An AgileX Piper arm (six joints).
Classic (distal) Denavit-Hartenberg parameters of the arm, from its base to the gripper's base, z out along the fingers. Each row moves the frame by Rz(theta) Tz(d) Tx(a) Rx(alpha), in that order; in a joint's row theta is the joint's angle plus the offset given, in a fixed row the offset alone. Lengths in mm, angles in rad.
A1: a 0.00  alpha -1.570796  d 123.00  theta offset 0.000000
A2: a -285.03  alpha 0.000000  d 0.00  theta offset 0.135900
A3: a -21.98  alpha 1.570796  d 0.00  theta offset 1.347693
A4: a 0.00  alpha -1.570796  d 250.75  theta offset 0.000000
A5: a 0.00  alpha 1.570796  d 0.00  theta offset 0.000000
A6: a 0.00  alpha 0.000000  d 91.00  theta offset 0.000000
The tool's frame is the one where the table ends.
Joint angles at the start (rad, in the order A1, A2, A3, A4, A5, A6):
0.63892 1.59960 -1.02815 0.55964 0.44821 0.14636
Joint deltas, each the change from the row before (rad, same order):
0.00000 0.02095 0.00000 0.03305 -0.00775 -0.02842
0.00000 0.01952 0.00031 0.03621 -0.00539 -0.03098
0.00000 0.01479 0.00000 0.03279 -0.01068 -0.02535
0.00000 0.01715 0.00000 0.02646 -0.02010 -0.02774
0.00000 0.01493 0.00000 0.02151 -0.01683 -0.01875
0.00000 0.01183 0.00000 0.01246 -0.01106 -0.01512
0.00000 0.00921 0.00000 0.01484 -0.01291 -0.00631
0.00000 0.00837 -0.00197 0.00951 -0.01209 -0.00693
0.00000 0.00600 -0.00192 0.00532 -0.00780 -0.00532
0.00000 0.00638 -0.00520 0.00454 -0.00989 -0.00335
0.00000 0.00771 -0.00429 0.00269 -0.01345 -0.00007
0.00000 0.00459 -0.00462 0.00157 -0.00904 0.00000
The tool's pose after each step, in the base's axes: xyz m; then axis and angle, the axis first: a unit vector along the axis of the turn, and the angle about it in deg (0 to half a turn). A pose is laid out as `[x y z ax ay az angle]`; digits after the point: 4 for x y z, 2 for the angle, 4 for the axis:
[0.2593 0.2196 0.2330 -0.0291 0.9534 0.3003 156.98]
[0.2610 0.2220 0.2272 -0.0280 0.9528 0.3022 157.72]
[0.2628 0.2239 0.2232 -0.0249 0.9519 0.3055 157.96]
[0.2657 0.2257 0.2185 -0.0236 0.9516 0.3064 157.61]
[0.2680 0.2270 0.2143 -0.0204 0.9515 0.3068 157.40]
[0.2698 0.2279 0.2107 -0.0202 0.9519 0.3057 157.27]
[0.2714 0.2287 0.2082 -0.0146 0.9517 0.3066 157.11]
[0.2732 0.2295 0.2063 -0.0117 0.9517 0.3068 156.77]
[0.2746 0.2300 0.2051 -0.0106 0.9518 0.3066 156.52]
[0.2766 0.2310 0.2047 -0.0087 0.9516 0.3073 156.04]
[0.2789 0.2317 0.2036 -0.0053 0.9516 0.3073 155.50]
[0.2806 0.2324 0.2035 -0.0033 0.9514 0.3079 155.04]

